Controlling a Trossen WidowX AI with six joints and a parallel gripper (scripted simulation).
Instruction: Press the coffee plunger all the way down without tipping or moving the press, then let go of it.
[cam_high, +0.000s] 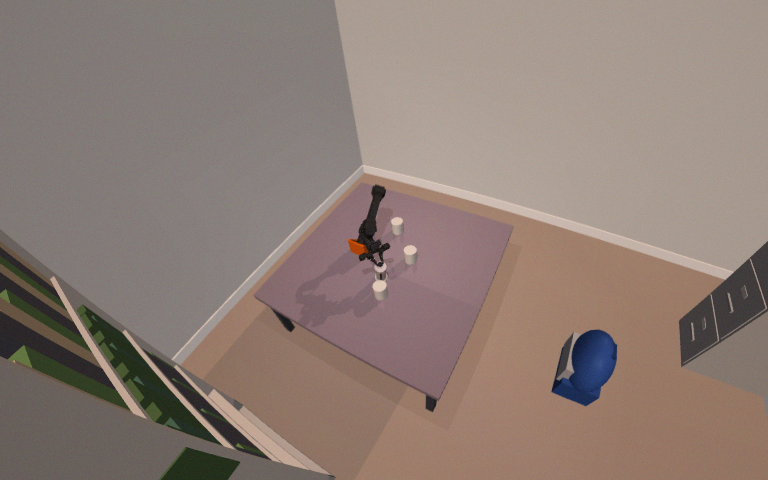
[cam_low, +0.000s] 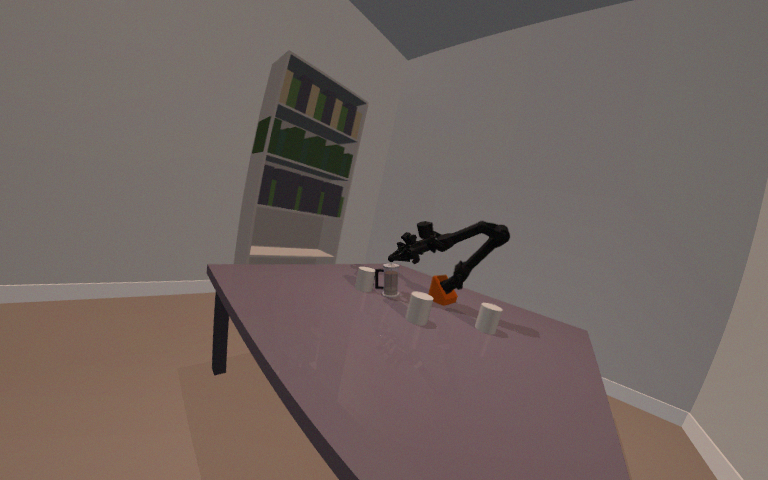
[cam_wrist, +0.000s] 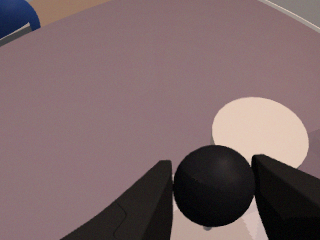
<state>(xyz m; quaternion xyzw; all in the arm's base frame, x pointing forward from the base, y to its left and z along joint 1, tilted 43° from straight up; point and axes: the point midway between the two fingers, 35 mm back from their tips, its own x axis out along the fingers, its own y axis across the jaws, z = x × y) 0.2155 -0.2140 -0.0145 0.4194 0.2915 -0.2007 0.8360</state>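
Right now the coffee press is 90 mm below my gripper tip and 10 mm behind it.
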